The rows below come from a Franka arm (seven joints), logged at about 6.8 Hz.
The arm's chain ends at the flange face. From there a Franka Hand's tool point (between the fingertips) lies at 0.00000 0.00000 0.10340 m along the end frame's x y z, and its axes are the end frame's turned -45 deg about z.
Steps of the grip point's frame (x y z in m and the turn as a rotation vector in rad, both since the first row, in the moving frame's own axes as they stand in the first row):
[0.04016 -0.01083 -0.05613 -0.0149 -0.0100 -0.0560]
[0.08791 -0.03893 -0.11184 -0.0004 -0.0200 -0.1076]
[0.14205 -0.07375 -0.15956 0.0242 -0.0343 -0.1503]
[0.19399 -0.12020 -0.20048 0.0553 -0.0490 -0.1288]
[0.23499 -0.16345 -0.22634 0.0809 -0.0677 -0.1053]
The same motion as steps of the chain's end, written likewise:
[0.02033 -0.03786 -0.05611 -0.0176 0.0035 -0.0560]
[0.03598 -0.09126 -0.11182 -0.0144 -0.0139 -0.1076]
[0.05250 -0.15365 -0.15947 -0.0071 -0.0414 -0.1503]
[0.05980 -0.22220 -0.20020 0.0045 -0.0738 -0.1288]
[0.06146 -0.28135 -0.22577 0.0093 -0.1051 -0.1053]

